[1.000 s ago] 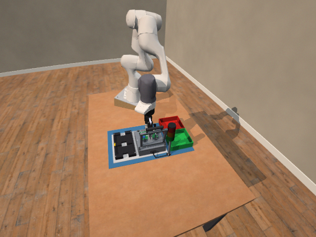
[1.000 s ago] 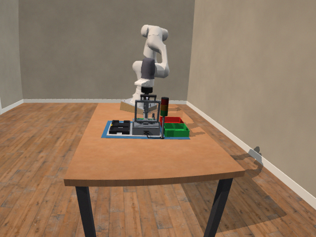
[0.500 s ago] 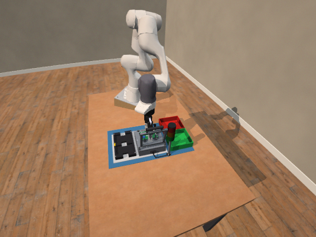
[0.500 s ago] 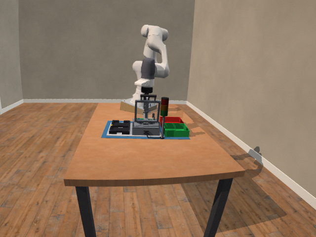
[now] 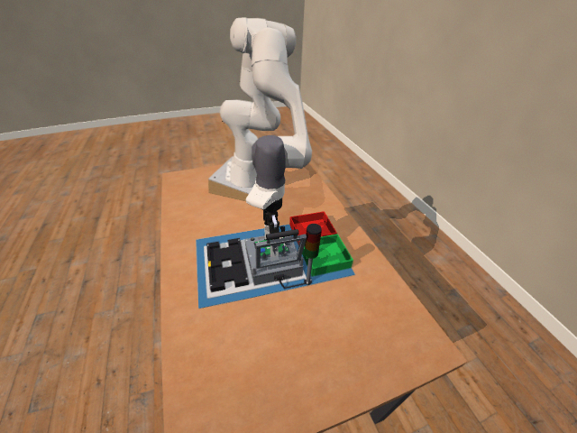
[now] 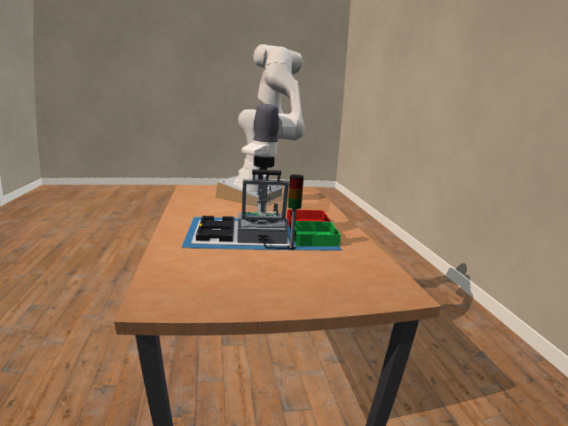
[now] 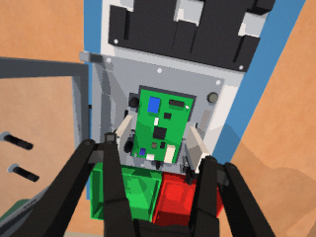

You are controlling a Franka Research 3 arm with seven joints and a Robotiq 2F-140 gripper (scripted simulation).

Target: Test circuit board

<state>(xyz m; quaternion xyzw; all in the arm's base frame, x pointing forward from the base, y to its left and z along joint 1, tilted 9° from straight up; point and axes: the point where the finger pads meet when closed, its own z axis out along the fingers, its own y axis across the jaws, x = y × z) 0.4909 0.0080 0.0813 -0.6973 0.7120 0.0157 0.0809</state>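
My gripper is now 2 cm above the green circuit board. From my hand the other things lie so: tester lid 12 cm ahead, 9 cm above; then green bin 20 cm to the left, 8 cm below, 5 cm ahead; then dark plate 3 cm below, 1 cm to the left, 1 cm ahead.
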